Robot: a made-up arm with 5 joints.
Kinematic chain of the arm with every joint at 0, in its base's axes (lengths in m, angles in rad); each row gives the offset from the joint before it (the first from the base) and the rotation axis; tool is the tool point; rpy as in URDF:
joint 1: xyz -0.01 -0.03 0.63 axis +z
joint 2: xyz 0 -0.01 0.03 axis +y
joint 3: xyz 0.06 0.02 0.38 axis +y
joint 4: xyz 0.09 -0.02 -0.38 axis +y
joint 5: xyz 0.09 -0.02 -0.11 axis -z
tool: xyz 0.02 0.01 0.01 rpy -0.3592 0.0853 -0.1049
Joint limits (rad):
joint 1: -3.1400..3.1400
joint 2: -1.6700..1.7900
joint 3: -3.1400..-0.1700
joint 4: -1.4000..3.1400
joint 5: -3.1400..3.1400
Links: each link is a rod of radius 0.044 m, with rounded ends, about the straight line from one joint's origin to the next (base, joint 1, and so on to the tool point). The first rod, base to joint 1, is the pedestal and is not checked.
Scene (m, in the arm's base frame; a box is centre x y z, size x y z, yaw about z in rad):
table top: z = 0
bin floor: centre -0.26 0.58 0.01 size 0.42 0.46 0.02 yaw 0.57
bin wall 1: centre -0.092 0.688 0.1 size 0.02 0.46 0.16 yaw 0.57
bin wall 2: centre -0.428 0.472 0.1 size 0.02 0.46 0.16 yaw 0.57
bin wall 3: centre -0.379 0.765 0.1 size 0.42 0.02 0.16 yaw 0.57
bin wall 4: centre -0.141 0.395 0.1 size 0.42 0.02 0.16 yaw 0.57
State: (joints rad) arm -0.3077 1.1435 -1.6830 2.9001 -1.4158
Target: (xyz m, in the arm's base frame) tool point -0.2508 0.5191 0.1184
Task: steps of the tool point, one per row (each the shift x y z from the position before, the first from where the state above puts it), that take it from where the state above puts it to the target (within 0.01 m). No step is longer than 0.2 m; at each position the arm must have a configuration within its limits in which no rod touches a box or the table.
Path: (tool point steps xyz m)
1: 0.0310 0.1451 -0.0218
2: -0.0099 0.1498 -0.0218
3: -0.0513 0.1434 -0.0216
4: -0.0902 0.1260 -0.0211
5: -0.1239 0.0985 -0.0204
6: -0.1499 0.0617 -0.0193
7: -0.1653 0.0180 -0.0181
8: -0.1682 -0.0296 -0.0166
9: -0.0039 0.0085 -0.1117
10: 0.0039 -0.0085 -0.1047

